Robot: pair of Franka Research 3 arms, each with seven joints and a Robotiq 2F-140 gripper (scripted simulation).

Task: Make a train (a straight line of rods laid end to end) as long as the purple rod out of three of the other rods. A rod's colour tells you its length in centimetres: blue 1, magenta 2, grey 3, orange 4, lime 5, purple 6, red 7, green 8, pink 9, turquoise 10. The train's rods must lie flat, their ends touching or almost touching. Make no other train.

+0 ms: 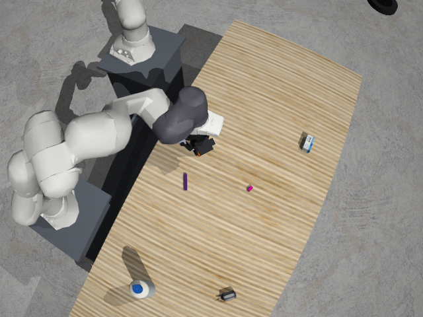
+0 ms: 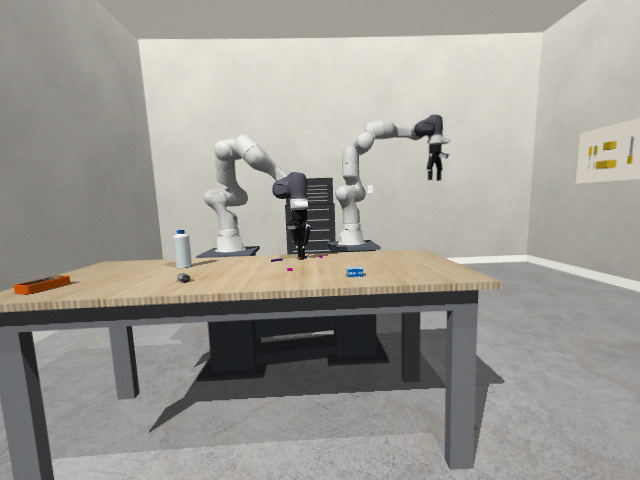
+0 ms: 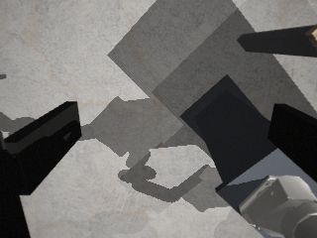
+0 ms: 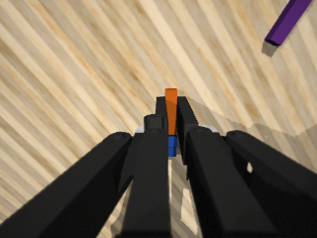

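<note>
Right now my right hand is 3 cm above the orange rod. Round my right hand: dark object (49 cm to the right, 28 cm ahead, 2 cm below); then purple rod (12 cm to the right, 3 cm below); then blue-and-white box (39 cm ahead, 17 cm to the left, 2 cm below).
</note>
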